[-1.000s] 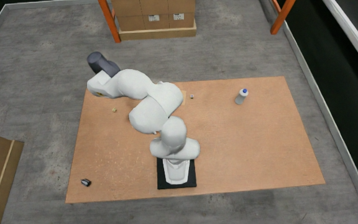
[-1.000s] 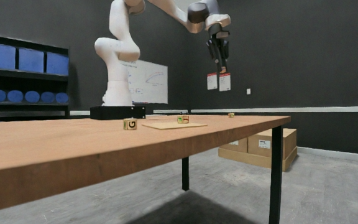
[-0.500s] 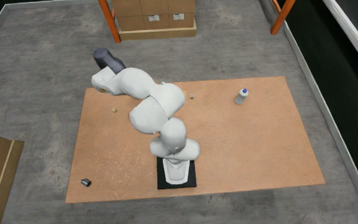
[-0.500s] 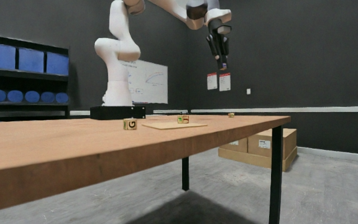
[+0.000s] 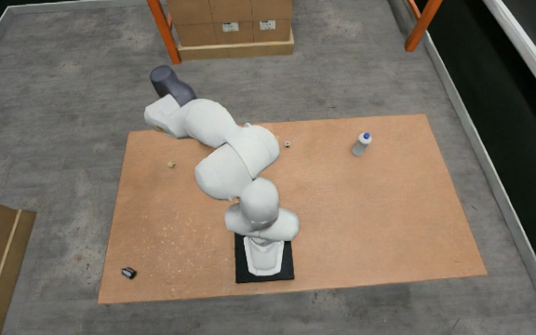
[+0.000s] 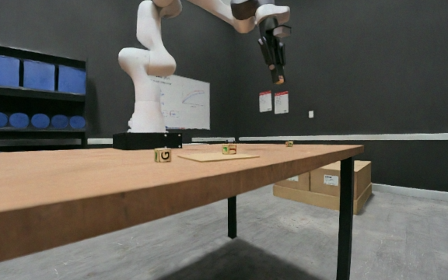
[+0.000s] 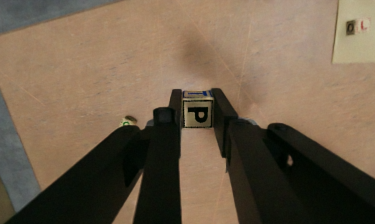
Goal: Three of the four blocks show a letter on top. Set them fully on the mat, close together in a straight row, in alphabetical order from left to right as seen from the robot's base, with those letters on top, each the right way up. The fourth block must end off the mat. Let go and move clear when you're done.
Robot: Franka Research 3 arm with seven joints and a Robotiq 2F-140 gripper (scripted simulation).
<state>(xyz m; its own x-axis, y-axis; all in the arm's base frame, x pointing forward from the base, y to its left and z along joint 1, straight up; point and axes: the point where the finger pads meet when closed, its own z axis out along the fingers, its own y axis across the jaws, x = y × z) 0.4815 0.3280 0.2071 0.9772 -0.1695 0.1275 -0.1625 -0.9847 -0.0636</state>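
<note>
My gripper is now 34 cm to the left of the pale yellow mat, 28 cm above it and 6 cm short of it. From my hand the other things lie so: block (27 cm below, 17 cm to the left, 6 cm behind); white bottle (86 cm to the right, 20 cm below); black object (60 cm behind, 30 cm to the left, 27 cm below).
</note>
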